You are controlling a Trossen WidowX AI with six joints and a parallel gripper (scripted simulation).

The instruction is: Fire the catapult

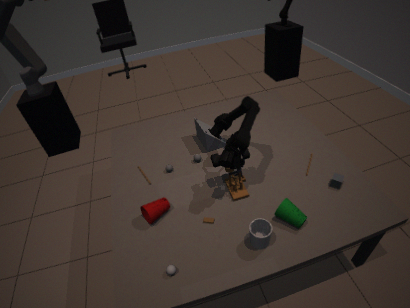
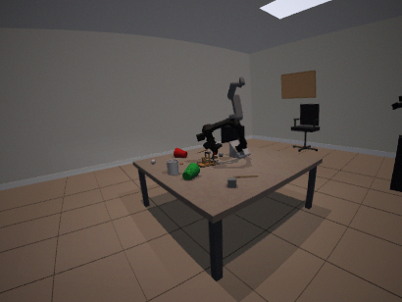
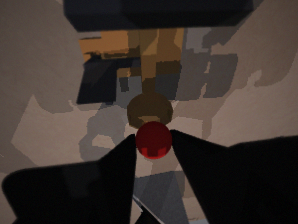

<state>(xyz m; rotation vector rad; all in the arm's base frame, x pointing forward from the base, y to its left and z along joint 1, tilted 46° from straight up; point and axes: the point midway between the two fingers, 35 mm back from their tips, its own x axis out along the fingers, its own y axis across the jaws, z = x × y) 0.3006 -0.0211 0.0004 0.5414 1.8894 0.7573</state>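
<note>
Now: gripper tip 1 cm below the red ball. The rest, counted from my gripper tip: wooden catapult: 7 cm ahead, 3 cm below, 2 cm to the left; then white mug: 41 cm ahead, 5 cm below, 2 cm to the right; then small wood block: 23 cm ahead, 20 cm to the right, 8 cm below.
</note>
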